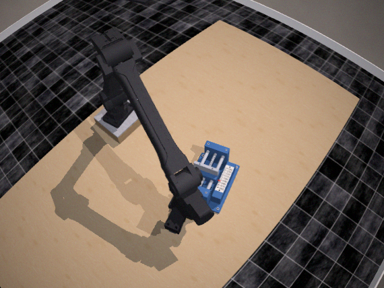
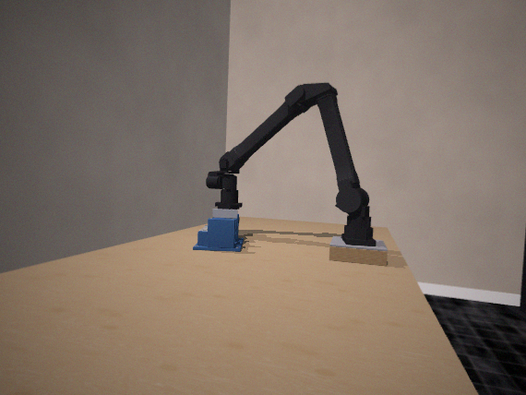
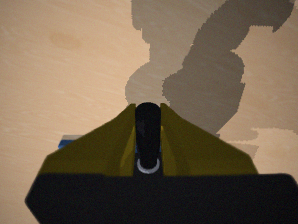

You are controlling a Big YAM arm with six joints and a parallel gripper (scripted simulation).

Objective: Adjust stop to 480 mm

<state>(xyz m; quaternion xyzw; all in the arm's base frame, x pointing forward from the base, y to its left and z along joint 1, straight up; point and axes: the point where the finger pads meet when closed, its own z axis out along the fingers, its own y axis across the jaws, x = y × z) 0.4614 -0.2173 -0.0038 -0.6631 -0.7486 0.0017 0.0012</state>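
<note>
The sliding stop block is 1 cm behind my hand, 15 cm to the left of it and 5 cm above it. Round my hand: black handwheel handle 1 cm to the left; then black handwheel 3 cm to the left, 1 cm above.
</note>
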